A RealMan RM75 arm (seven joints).
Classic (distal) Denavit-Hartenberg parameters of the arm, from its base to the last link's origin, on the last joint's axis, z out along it. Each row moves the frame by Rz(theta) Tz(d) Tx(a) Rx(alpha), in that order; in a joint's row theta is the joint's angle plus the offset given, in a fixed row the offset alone. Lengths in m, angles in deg.
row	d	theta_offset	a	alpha
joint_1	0.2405	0	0	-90
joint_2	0	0	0	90
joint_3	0.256	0	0	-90
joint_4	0	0	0	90
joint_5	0.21	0	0	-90
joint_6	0	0	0	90
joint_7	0.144	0	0	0
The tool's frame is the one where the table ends.
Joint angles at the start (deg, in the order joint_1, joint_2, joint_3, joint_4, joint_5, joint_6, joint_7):
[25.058 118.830 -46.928 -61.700 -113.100 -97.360 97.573]
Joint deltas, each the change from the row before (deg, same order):
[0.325 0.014 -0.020 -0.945 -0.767 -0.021 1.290]
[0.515 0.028 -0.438 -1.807 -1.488 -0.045 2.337]
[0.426 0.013 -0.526 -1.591 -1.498 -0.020 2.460]
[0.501 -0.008 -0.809 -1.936 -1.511 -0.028 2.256]
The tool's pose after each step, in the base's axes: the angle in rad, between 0 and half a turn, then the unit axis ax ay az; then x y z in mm. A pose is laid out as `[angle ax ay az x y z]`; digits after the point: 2 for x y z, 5 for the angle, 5 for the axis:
[2.91614 -0.95807 0.21332 0.19130 230.78 324.27 52.03]
[2.91603 -0.95982 0.21831 0.17631 226.74 326.90 53.98]
[2.91657 -0.96058 0.22637 0.16136 223.56 328.96 55.31]
[2.91449 -0.96269 0.22887 0.14439 218.80 331.43 56.93]

